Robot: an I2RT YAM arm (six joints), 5 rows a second.
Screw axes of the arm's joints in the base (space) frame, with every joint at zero. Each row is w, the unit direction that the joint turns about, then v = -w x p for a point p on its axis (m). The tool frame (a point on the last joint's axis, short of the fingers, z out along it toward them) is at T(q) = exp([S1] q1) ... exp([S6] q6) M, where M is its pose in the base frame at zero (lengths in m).
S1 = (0, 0, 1, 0, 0, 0)
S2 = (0, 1, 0, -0.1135, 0, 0.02)
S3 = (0, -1, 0, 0.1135, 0, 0.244)
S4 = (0, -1, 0, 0.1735, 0, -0.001)
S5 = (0, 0, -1, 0, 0.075, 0)
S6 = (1, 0, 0, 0, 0.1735, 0)
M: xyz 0.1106 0 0.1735 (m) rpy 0 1.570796 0 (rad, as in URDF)
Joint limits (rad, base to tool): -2.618..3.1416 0..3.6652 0..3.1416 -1.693..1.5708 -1.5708..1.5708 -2.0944..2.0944
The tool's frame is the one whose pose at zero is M.
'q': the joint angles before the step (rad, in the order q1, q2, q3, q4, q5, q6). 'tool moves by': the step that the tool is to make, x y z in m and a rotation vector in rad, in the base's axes. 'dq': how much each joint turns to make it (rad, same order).
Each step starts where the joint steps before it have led.
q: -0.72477, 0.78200, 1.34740, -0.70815, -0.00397, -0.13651
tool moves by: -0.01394, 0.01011, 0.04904, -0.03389, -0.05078, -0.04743
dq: -0.00046, 0.08376, 0.25746, -0.11346, 0.04574, 0.01353
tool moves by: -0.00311, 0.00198, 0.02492, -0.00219, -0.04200, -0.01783
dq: -0.00018, 0.06561, 0.14656, -0.04943, 0.01586, 0.02737
